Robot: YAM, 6 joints.
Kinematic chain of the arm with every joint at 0, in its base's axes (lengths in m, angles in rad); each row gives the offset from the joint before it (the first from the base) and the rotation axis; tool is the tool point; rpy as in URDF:
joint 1: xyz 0 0 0.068 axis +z
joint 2: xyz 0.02 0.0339 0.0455 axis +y
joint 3: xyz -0.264 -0.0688 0 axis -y
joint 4: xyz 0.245 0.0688 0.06 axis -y
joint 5: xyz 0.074 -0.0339 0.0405 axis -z
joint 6: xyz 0.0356 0 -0.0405 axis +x
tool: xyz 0 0 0 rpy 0 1.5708 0
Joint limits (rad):
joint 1: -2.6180..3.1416
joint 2: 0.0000..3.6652
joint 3: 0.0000..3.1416
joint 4: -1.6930..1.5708
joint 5: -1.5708..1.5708
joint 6: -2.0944..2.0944
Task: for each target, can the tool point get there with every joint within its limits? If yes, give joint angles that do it. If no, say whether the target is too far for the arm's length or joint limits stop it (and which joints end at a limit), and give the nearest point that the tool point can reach.
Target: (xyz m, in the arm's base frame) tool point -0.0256 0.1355 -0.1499
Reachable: yes | joints 1.5174 3.0021 0.8407 -0.1758 -1.1742 -0.4459
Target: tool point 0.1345 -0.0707 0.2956
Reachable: yes | joints -0.5455 0.5437 0.4420 0.2011 -0.2655 -1.6026
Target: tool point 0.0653 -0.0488 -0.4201
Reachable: no: joint limits stop it (at a limit: joint 2) | nearest point 0.0878 -0.0656 -0.3526 | short by 0.073 m
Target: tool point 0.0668 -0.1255 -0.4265
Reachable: no: joint limits stop it (at a limit: joint 2) | nearest point 0.0739 -0.1388 -0.3686 | short by 0.060 m
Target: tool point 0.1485 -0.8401 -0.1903
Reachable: no: too far | nearest point 0.1058 -0.5987 -0.1009 | short by 0.261 m
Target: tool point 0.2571 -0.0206 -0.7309
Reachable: no: too far | nearest point 0.2525 -0.0202 -0.3803 | short by 0.351 m
